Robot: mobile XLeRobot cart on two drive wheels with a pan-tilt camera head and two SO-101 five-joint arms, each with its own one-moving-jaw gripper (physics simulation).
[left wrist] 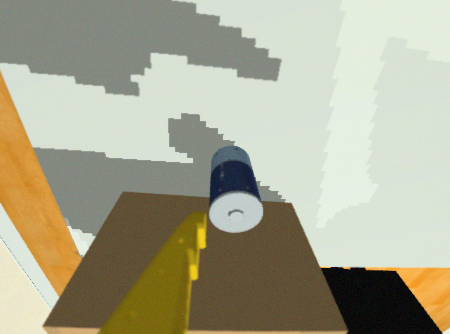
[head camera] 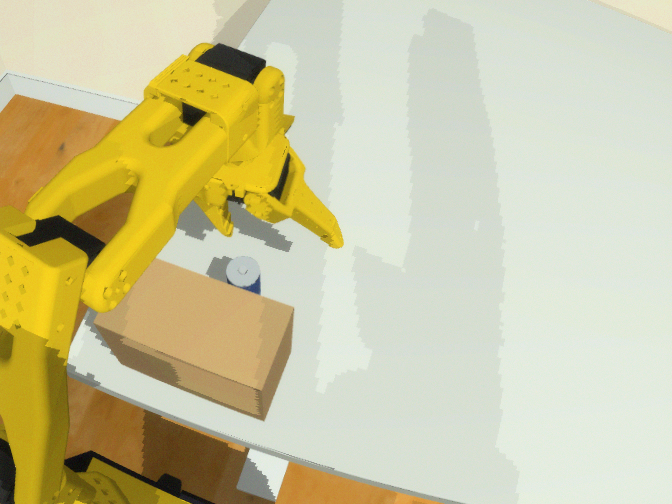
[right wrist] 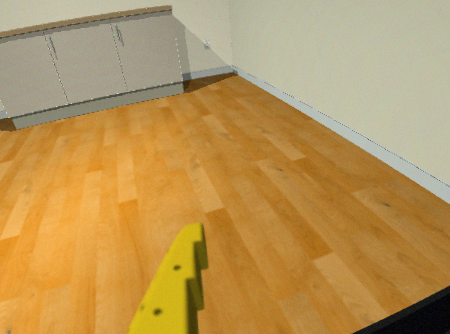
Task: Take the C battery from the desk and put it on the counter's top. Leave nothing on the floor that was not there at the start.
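Note:
The C battery (head camera: 243, 272) (left wrist: 234, 190), dark blue with a pale top, stands upright on the white desk (head camera: 569, 271) (left wrist: 290, 115), close behind a cardboard box. My left gripper (head camera: 284, 238) is open and empty, above the desk and behind the battery in the head camera; one notched jaw shows in the left wrist view, its tip drawn just left of the battery's top. My right gripper shows one notched jaw in the right wrist view, so it is open, with no thing at it. The counter (right wrist: 90, 65) with its brown top stands across the room at the upper left of the right wrist view.
The cardboard box (head camera: 200, 325) (left wrist: 200, 280) stands near the desk's front edge, between the battery and the cart. Black and yellow cart parts show at the bottom left of the head camera. Walls and wooden floor (right wrist: 250, 225) show in the right wrist view.

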